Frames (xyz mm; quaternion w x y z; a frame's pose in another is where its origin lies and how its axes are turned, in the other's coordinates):
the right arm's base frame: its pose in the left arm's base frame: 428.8 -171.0 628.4 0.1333 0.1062 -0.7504 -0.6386
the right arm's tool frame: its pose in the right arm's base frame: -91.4 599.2 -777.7 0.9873 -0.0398 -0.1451 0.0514
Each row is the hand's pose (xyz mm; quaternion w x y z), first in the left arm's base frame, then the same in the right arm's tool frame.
Working: the left arm's base frame: its pose in the right arm's tool frame: 575.9 -1331.8 929.1 0.0598 0.0317 0.7403 0.6689

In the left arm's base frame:
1: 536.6 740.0 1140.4 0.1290 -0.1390 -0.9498 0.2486
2: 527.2 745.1 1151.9 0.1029 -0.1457 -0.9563 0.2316
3: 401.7 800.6 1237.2 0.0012 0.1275 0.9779 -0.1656
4: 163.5 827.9 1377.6 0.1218 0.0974 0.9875 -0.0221
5: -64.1 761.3 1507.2 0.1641 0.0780 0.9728 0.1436
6: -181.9 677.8 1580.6 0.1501 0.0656 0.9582 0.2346
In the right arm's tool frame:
1: 169.1 -62.4 1528.3 0.5489 0.8152 -0.0621 0.1740
2: 179.7 -51.7 1532.7 0.5638 0.8057 -0.0858 0.1602
3: 313.4 22.3 1585.3 0.6171 0.7691 -0.1499 0.0725
4: 566.9 133.4 1609.6 0.7120 0.6672 -0.2150 -0.0393
5: 811.6 225.5 1541.2 0.8088 0.5346 -0.2273 -0.0914
6: 940.6 274.3 1456.5 0.8593 0.4586 -0.2048 -0.0962

